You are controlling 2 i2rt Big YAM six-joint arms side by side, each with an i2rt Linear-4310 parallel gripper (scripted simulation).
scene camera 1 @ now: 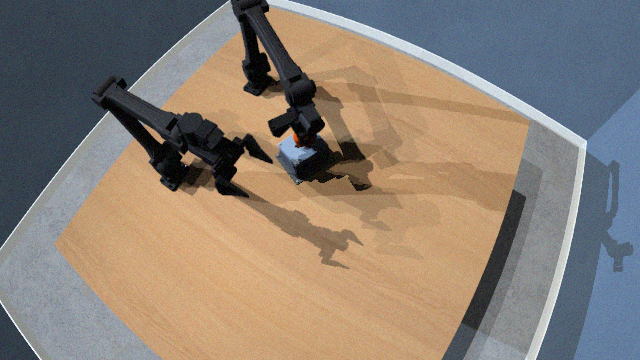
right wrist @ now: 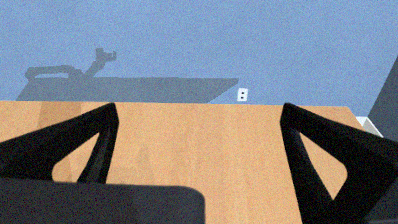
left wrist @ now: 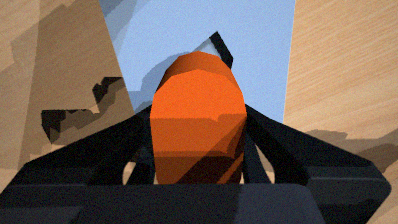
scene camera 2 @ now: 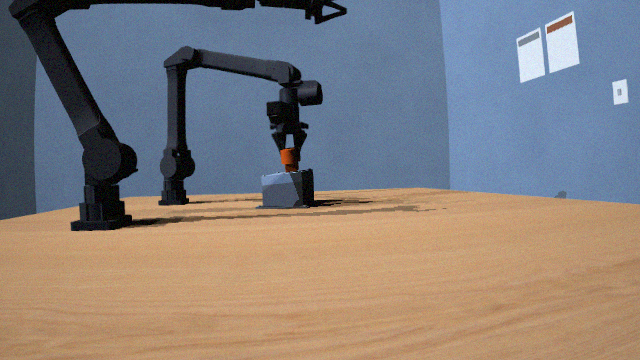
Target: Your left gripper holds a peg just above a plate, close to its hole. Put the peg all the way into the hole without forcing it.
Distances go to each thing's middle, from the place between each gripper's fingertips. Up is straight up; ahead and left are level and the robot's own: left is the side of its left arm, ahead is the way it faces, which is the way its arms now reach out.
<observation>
Now: the orange peg (left wrist: pixel 198 119) 20 mm below my left hand and 10 mm to the left of it. Round my left hand: pale blue plate (scene camera 1: pixel 302 155) 70 mm below.
My right gripper (scene camera 1: pixel 260 179) is now 11 cm past the orange peg, 32 cm to the right of it and 35 cm above it. Round my right hand: pale blue plate 12 cm behind, 31 cm to the left, 40 cm below.
</observation>
